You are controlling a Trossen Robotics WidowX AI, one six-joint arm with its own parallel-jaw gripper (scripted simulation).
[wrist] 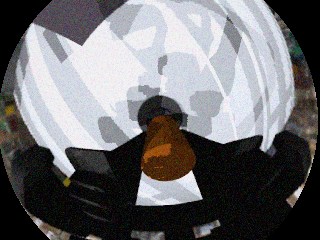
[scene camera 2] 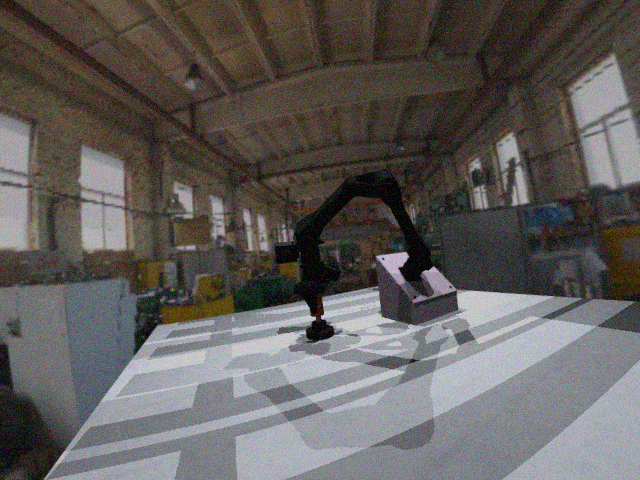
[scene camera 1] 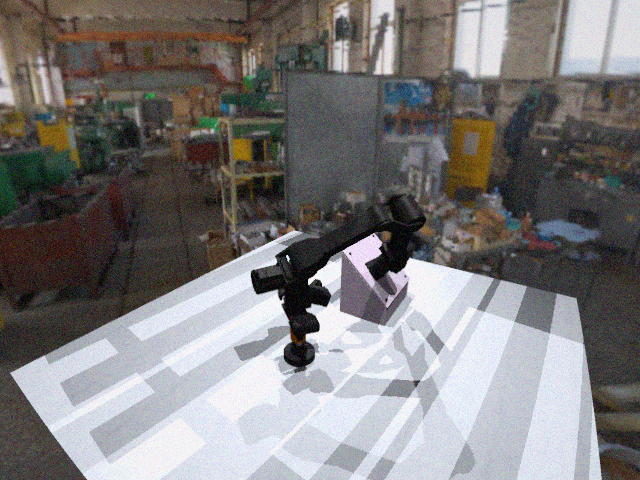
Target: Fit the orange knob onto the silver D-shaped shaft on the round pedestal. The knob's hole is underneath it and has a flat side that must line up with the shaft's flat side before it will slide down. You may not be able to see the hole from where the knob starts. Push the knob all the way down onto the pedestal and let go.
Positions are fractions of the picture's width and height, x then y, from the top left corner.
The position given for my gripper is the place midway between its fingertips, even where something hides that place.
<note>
My gripper (scene camera 1: 0.47,0.70) holds an orange knob (wrist: 0.52,0.65). Further things: a black pedestal (wrist: 0.50,0.44).
My gripper shows as well in the wrist view (wrist: 0.51,0.56) and in scene camera 2 (scene camera 2: 0.49,0.65).
</note>
